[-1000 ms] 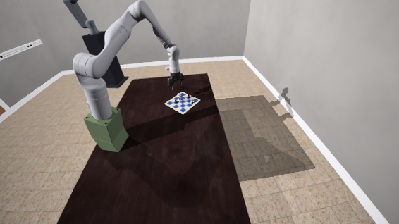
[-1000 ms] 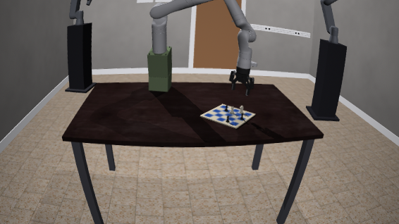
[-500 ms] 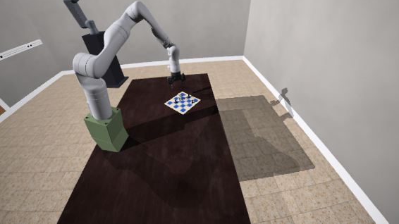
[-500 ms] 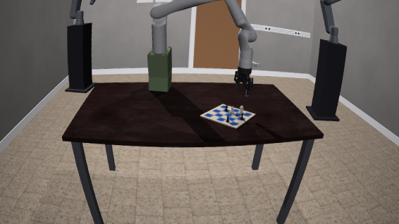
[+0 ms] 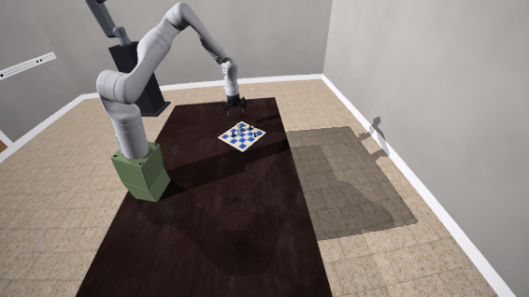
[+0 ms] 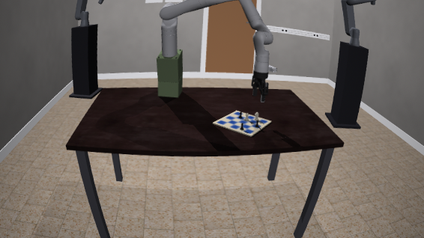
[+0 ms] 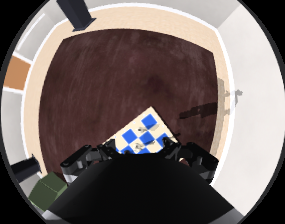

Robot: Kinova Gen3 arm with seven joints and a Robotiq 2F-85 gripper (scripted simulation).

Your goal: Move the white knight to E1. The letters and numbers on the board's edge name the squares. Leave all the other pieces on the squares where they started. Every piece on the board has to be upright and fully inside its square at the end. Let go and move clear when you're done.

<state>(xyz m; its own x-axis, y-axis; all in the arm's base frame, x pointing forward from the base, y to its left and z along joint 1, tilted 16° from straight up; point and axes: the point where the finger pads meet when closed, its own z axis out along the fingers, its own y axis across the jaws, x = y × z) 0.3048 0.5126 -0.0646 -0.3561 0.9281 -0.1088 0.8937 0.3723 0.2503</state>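
The white knight lies 10 cm below my hand. The rest, counted from my hand: chessboard (4 cm ahead, 7 cm to the right, 12 cm below).
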